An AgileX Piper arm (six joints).
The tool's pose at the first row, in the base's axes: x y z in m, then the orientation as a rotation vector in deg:
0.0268 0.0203 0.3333 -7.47 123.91 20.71
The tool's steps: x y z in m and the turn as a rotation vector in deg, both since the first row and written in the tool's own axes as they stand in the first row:
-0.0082 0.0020 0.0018 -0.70 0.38 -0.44
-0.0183 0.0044 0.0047 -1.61 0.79 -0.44
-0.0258 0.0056 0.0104 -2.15 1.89 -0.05
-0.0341 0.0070 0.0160 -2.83 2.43 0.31
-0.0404 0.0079 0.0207 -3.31 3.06 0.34
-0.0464 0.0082 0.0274 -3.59 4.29 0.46
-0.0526 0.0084 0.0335 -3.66 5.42 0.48
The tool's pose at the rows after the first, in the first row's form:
0.0325 0.0224 0.3394 -8.42 124.11 21.22
0.0401 0.0252 0.3466 -9.02 124.37 22.21
0.0486 0.0278 0.3498 -9.13 125.42 23.04
0.0575 0.0305 0.3538 -9.24 125.88 24.00
0.0646 0.0325 0.3566 -9.62 126.42 24.55
0.0733 0.0346 0.3579 -9.91 127.59 24.94
0.0816 0.0364 0.3597 -10.18 128.70 25.05

